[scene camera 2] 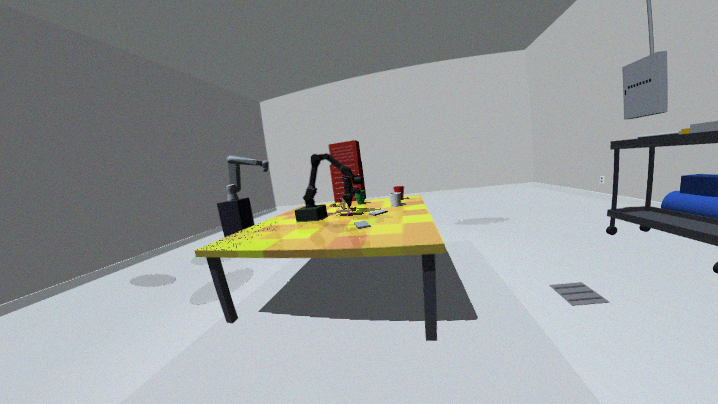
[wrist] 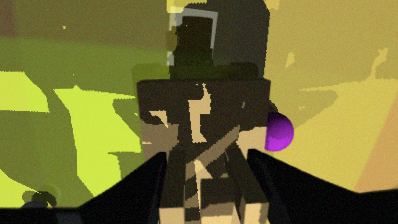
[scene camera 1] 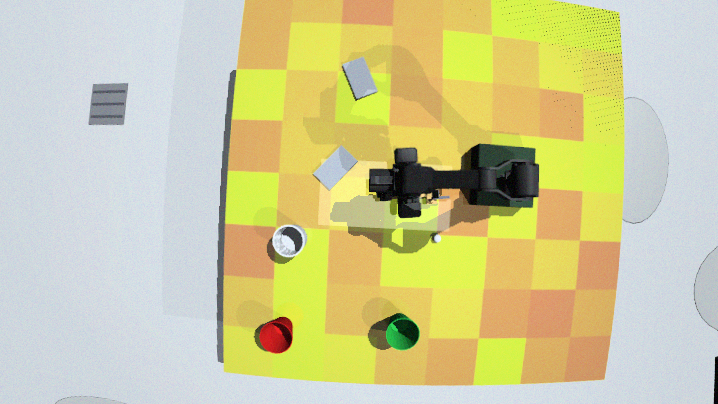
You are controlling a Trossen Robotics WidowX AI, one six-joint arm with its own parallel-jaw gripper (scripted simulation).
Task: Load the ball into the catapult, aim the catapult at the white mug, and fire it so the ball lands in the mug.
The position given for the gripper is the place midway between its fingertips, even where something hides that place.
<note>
In view: the gripper [scene camera 1: 405, 184], a catapult [wrist: 206, 126], a purple ball [wrist: 279, 131], a white mug [scene camera 1: 289, 240] and a red cup [scene camera 1: 276, 337].
The gripper shows as well in the wrist view [wrist: 207, 157]. The wrist view does not show the white mug: it is out of frame. The wrist view does not show the red cup: it is out of frame.
</note>
